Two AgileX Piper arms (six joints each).
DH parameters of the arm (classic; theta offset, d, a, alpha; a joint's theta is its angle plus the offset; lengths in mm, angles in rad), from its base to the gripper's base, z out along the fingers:
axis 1: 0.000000 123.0 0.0 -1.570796
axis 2: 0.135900 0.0 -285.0 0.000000
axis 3: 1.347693 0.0 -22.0 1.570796
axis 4: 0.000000 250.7 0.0 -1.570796
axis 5: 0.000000 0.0 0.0 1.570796
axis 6: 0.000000 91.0 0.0 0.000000
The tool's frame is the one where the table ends.
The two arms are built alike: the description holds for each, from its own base.
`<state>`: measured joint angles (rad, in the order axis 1, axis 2, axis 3, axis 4, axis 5, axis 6); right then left.
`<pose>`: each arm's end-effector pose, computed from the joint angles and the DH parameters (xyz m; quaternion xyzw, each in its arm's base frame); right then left.
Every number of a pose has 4 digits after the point. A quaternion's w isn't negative.
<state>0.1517 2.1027 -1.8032 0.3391 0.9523 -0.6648 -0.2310 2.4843 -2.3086 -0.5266 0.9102 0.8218</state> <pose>0.4540 0.0944 0.2360 -0.3208 0.9131 0.0989 0.2315 0.5261 -0.1608 0.1979 0.3831 0.8487 -0.1524 0.3312</pose>
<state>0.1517 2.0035 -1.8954 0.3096 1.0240 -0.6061 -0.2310 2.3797 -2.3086 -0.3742 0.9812 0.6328</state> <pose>0.4416 0.0915 0.3049 -0.3128 0.9024 0.0864 0.2836 0.5125 -0.1489 0.2464 0.3448 0.8737 -0.1164 0.3227</pose>
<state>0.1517 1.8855 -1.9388 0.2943 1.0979 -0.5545 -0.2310 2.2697 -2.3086 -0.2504 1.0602 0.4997</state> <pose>0.4128 0.0869 0.3655 -0.3033 0.8932 0.0819 0.3215 0.4929 -0.1361 0.2970 0.3144 0.8886 -0.0799 0.3242</pose>
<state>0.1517 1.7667 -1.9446 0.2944 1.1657 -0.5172 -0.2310 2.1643 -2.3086 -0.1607 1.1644 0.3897</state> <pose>0.3765 0.0821 0.4115 -0.2969 0.8858 0.0848 0.3465 0.4670 -0.1236 0.3424 0.2824 0.9034 -0.0549 0.3179</pose>
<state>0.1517 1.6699 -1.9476 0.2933 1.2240 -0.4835 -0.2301 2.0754 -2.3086 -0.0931 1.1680 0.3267</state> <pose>0.3431 0.0775 0.4447 -0.2908 0.8805 0.0872 0.3640 0.4475 -0.1128 0.3835 0.2549 0.8989 -0.0294 0.3552</pose>
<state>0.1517 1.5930 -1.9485 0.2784 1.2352 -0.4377 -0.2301 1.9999 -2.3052 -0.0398 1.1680 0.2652</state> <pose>0.3172 0.0724 0.4699 -0.2732 0.8746 0.0836 0.3916 0.4284 -0.1038 0.4163 0.2259 0.8937 -0.0131 0.3875</pose>
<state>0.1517 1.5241 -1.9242 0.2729 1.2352 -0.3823 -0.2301 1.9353 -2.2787 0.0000 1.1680 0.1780</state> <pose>0.2949 0.0685 0.4846 -0.2495 0.8731 0.0892 0.4092 0.4116 -0.0964 0.4365 0.1853 0.8955 -0.0105 0.4046</pose>
